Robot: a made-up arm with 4 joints. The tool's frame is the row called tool.
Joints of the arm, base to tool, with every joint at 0 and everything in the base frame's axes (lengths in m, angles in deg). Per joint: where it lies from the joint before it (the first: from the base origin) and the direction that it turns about. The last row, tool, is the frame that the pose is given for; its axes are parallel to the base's.
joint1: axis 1 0 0 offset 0.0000 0.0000 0.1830
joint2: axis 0 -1 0 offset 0.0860 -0.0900 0.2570
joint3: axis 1 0 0 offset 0.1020 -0.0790 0.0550
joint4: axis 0 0 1 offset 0.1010 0.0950 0.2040
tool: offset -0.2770 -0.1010 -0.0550
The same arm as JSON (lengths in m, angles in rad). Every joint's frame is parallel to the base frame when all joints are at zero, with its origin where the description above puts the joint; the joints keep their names.
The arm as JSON. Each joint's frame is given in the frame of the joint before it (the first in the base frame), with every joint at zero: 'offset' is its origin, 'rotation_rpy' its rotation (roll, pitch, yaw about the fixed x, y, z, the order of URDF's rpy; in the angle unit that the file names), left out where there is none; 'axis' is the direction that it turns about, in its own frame. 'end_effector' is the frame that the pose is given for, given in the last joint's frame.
{
  "length_unit": "m",
  "angle_unit": "rad",
  "chain": [
    {
      "id": "joint1",
      "offset": [
        0.0,
        0.0,
        0.183
      ],
      "axis": [
        1.0,
        0.0,
        0.0
      ]
    },
    {
      "id": "joint2",
      "offset": [
        0.086,
        -0.09,
        0.257
      ],
      "axis": [
        0.0,
        -1.0,
        0.0
      ]
    },
    {
      "id": "joint3",
      "offset": [
        0.102,
        -0.079,
        0.055
      ],
      "axis": [
        1.0,
        0.0,
        0.0
      ]
    },
    {
      "id": "joint4",
      "offset": [
        0.101,
        0.095,
        0.204
      ],
      "axis": [
        0.0,
        0.0,
        1.0
      ]
    }
  ],
  "end_effector": {
    "offset": [
      -0.277,
      -0.101,
      -0.055
    ]
  }
}

